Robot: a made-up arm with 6 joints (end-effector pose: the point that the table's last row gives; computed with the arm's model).
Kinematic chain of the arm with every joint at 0, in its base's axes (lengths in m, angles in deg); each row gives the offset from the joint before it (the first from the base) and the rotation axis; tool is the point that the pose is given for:
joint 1: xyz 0 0 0.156 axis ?
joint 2: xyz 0 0 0 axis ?
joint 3: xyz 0 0 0.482 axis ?
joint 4: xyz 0 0 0 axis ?
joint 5: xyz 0.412 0 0 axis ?
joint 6: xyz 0 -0.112 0 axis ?
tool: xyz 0 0 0
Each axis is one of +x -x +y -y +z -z.
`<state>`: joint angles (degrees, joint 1 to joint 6).
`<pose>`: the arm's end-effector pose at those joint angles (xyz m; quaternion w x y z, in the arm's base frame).
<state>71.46 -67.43 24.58 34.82 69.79 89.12</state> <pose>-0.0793 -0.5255 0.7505 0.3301 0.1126 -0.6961 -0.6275</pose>
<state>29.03 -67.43 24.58 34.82 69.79 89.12</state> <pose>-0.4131 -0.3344 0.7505 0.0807 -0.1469 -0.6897 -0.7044</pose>
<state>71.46 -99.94 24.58 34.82 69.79 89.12</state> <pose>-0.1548 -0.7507 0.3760 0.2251 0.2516 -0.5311 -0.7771</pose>
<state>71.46 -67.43 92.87 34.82 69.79 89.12</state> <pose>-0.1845 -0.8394 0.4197 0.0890 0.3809 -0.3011 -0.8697</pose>
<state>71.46 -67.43 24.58 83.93 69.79 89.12</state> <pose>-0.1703 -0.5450 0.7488 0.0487 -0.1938 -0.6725 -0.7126</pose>
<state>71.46 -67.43 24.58 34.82 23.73 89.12</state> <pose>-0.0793 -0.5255 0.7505 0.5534 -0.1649 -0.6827 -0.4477</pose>
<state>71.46 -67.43 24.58 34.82 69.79 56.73</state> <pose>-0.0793 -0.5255 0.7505 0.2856 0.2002 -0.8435 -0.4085</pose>
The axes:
joint 1: +z
joint 2: +y
joint 3: -y
joint 4: -x
joint 5: -y
joint 6: -x

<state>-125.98 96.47 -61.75 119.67 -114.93 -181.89</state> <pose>-0.0330 -0.1398 -0.1416 0.0553 0.1193 0.4555 -0.8805</pose>
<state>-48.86 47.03 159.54 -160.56 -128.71 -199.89</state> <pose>0.2305 -0.1033 0.8794 0.3535 0.5727 0.6531 -0.3472</pose>
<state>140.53 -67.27 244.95 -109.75 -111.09 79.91</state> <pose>0.1657 -0.1854 -0.0337 0.4733 -0.0087 -0.4919 -0.7307</pose>
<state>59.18 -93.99 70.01 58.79 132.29 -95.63</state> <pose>-0.4129 -0.8054 0.1439 0.2517 0.5510 0.7823 -0.1453</pose>
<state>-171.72 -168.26 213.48 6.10 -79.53 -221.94</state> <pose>-0.2933 0.0699 -0.1523 0.4550 0.1507 0.8415 -0.2492</pose>
